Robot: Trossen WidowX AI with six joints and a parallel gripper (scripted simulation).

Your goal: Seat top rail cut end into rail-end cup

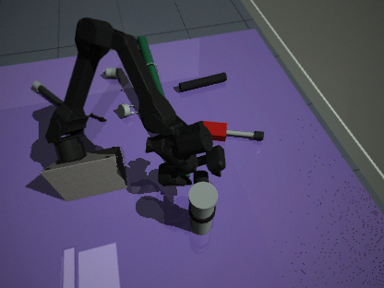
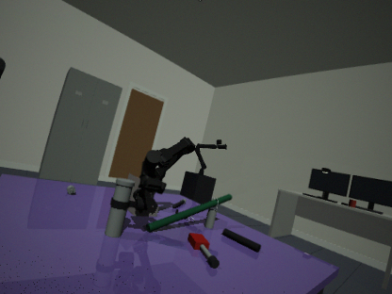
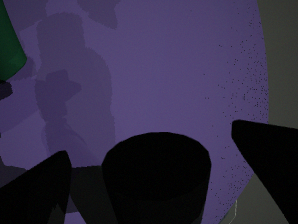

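Now: gripper tip 2 cm to the left of the rail-end cup, 2 cm below it and 2 cm past it. Round my gripper tip: small post 45 cm to the left, 10 cm behind; dark cylinder 48 cm to the left, 10 cm ahead, 9 cm below; wire ring 39 cm to the left, 20 cm behind, 9 cm below.
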